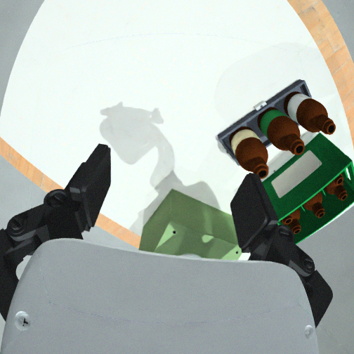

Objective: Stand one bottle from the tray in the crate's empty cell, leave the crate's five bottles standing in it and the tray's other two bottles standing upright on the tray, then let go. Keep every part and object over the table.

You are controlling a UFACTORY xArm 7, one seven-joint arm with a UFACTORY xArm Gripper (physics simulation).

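My gripper [176,176] is open with nothing between its fingers, high above the table. Three brown bottles stand upright in a row on the dark grey tray [231,126] at the right: one with a cream label [250,152], one with a green label [281,131] and one with a white label [308,114]. The green crate [325,159] stands beside the tray, with several brown bottles in it, among them one bottle [315,206] near its middle. The right finger hides part of the crate's near end. The empty cell cannot be made out.
A light green box-like object [172,212] stands at the lower middle, partly hidden by the gripper's body and right finger. The white table top [150,65] has a wooden edge [117,229] at the lower left and another stretch at the upper right. The arm's shadow falls across the table.
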